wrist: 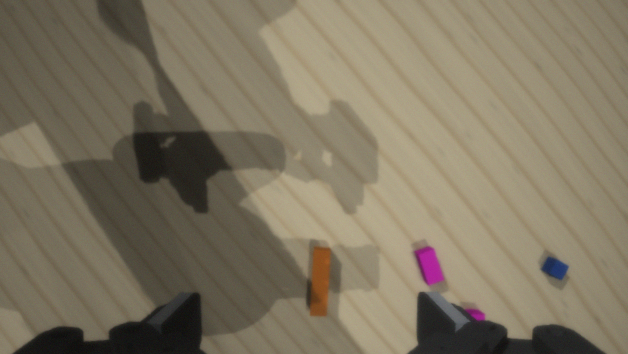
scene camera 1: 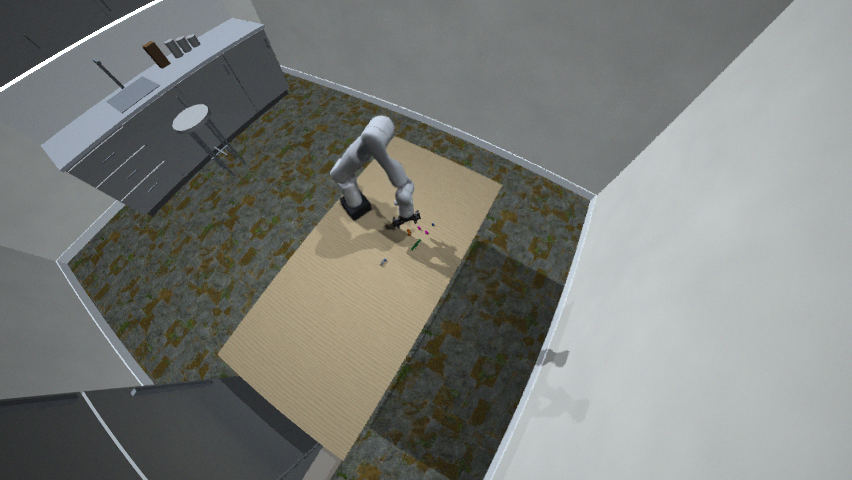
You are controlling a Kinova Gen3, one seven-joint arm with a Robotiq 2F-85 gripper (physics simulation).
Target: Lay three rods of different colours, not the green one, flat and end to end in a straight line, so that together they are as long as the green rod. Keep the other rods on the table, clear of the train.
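Pixels of known places: gripper, fingertip midpoint: point(wrist: 309, 318) point(scene camera 1: 407, 225); arm's base, origin of the base link: point(scene camera 1: 354, 200).
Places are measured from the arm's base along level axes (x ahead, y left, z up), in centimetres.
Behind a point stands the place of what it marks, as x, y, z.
Note:
My gripper point(scene camera 1: 405, 221) @(33.9, 8.5, -0.4) point(wrist: 309, 318) @(33.9, 8.5, -0.4) is open and empty above the table, with an orange rod point(scene camera 1: 409, 232) @(35.1, 8.6, -8.3) point(wrist: 320, 281) @(34.7, 8.6, -8.3) lying flat below, between the fingers in the wrist view. A magenta rod point(scene camera 1: 419, 227) @(37.3, 14.9, -8.4) point(wrist: 429, 266) @(37.2, 14.7, -8.4) lies right of it. A second magenta rod point(scene camera 1: 426, 232) @(42.4, 15.1, -8.5) point(wrist: 475, 314) @(41.3, 15.7, -8.4) is mostly hidden by the right finger in the wrist view. A small blue rod point(scene camera 1: 432, 224) @(41.6, 21.5, -8.6) point(wrist: 555, 268) @(41.6, 21.6, -8.3) lies farther right. The green rod point(scene camera 1: 415, 244) @(42.7, 5.3, -8.3) lies near the orange one. A grey rod point(scene camera 1: 382, 263) @(36.5, -15.0, -8.6) and a blue rod point(scene camera 1: 385, 260) @(36.5, -12.7, -8.5) lie close together, apart from the rest; contact is too small to tell.
The wooden table top point(scene camera 1: 333, 310) @(34.9, -50.8, -9.3) extends far to the lower left in the scene view. The arm's base point(scene camera 1: 355, 207) @(4.0, -2.7, -0.1) stands at its left edge. A stool point(scene camera 1: 190, 118) and a kitchen counter point(scene camera 1: 77, 135) stand beyond the table. Arm shadows cross the table.

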